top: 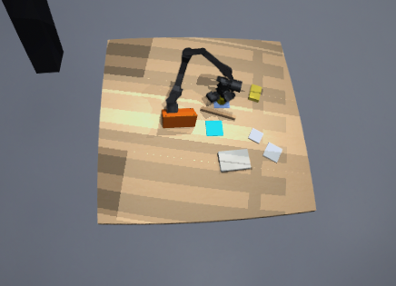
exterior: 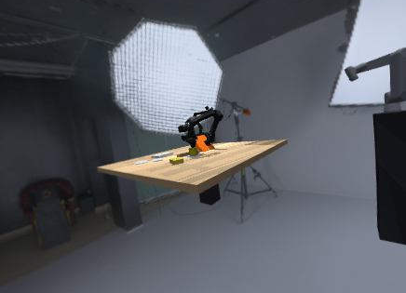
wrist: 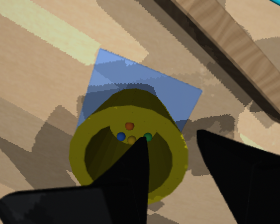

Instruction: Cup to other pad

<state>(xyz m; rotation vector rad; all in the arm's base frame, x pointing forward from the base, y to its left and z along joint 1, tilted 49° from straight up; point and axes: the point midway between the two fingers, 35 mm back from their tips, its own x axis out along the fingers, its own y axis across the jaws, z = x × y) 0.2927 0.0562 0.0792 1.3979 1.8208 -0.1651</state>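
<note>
My gripper tip is 2 cm to the right of the olive-yellow cup, 2 cm short of it and 2 cm above it. From my gripper tip the other things lie so: flat wooden strip 8 cm to the right, 5 cm below, 1 cm behind; bright cyan pad 17 cm to the right, 6 cm below, 4 cm behind; pale blue pad 6 cm below, 2 cm to the left, 2 cm ahead.
</note>
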